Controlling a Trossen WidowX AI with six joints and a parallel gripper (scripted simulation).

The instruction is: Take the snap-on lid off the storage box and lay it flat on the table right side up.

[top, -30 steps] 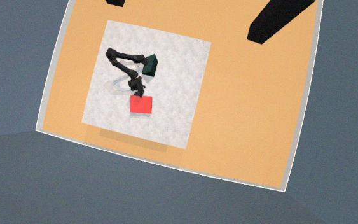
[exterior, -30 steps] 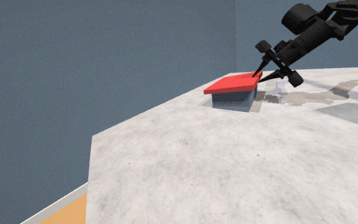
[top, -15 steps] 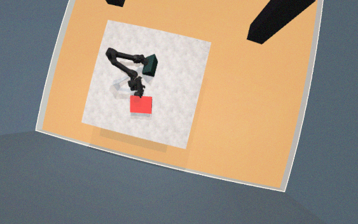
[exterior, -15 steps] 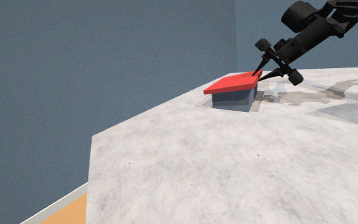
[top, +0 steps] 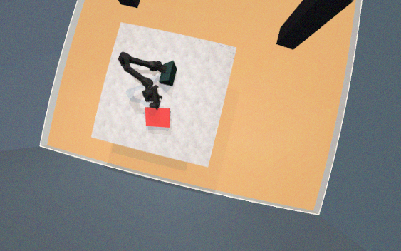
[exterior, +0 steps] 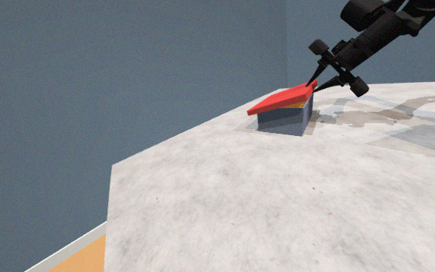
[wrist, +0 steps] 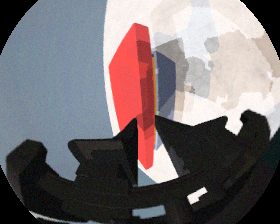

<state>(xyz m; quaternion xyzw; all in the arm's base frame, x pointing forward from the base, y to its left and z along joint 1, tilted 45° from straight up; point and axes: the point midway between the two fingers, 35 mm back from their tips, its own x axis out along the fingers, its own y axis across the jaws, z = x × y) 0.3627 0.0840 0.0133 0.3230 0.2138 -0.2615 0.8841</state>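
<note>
Right now the red lid is 80 mm ahead of my gripper tip, 20 mm to the left of it and 20 mm below it. Also, from my gripper tip: storage box 70 mm ahead, 10 mm to the left, 80 mm below.
</note>
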